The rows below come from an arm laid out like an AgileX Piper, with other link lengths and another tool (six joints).
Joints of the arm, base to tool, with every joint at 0 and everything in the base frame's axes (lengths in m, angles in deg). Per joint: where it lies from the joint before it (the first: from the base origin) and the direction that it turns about. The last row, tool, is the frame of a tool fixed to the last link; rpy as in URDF.
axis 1: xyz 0 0 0.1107 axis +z
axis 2: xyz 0 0 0 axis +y
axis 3: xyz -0.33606 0 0.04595 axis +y
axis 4: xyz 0.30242 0 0.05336 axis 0.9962 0 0.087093
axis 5: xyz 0 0 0 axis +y
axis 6: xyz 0.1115 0 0.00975 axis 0.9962 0 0.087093
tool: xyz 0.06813 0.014 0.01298 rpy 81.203 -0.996 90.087
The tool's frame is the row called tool.
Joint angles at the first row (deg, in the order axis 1, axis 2, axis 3, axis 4, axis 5, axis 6):
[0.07, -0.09, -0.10, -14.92, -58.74, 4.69]
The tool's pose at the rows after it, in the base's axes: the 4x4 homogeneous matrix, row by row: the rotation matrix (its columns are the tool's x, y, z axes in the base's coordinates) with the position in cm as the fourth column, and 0 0 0 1 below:
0.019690, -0.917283, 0.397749, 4.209; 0.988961, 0.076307, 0.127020, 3.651; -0.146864, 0.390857, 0.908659, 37.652; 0, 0, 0, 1
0.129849, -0.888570, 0.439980, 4.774; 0.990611, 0.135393, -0.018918, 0.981; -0.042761, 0.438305, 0.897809, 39.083; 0, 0, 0, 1
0.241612, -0.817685, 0.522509, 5.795; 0.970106, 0.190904, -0.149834, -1.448; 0.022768, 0.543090, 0.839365, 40.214; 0, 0, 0, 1
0.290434, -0.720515, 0.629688, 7.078; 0.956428, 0.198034, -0.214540, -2.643; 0.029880, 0.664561, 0.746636, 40.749; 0, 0, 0, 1
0.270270, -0.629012, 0.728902, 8.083; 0.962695, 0.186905, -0.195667, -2.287; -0.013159, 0.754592, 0.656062, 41.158; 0, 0, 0, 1
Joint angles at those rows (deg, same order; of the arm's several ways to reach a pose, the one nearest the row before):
[0.07, -0.10, -1.19, -8.35, -56.54, -1.32]
[0.06, -0.10, -4.07, 2.09, -50.99, -10.07]
[0.08, 0.03, -8.23, 14.09, -42.00, -22.17]
[0.08, 0.56, -12.65, 25.82, -31.58, -34.31]
[0.07, 1.25, -16.91, 35.31, -21.15, -44.71]

